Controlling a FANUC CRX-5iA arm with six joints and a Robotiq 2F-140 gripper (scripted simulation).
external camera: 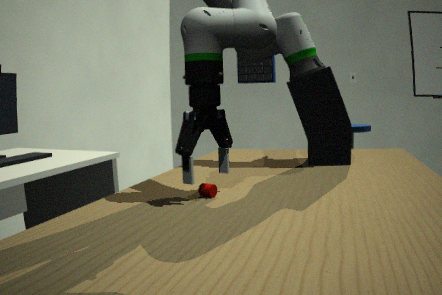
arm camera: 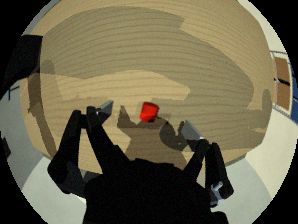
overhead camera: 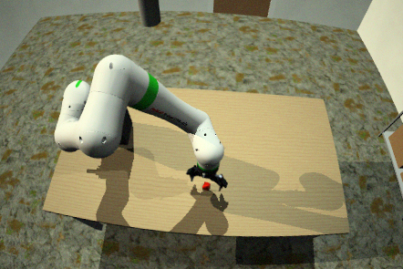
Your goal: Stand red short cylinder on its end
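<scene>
The red short cylinder lies 40 mm below my hand.
</scene>
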